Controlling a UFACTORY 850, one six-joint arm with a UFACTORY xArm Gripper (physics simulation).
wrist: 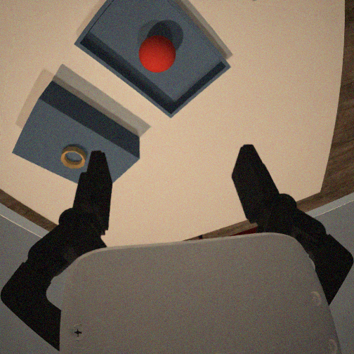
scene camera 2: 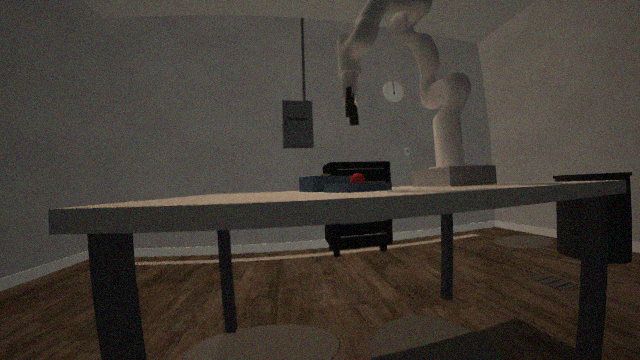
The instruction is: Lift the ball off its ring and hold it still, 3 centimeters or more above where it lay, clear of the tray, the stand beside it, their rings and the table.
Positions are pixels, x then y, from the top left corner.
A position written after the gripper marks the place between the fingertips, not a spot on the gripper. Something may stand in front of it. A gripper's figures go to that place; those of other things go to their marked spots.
The gripper [wrist: 173, 162] is 0.14 m from the lens. A red ball [wrist: 156, 53]: 0.29 m from the lens.
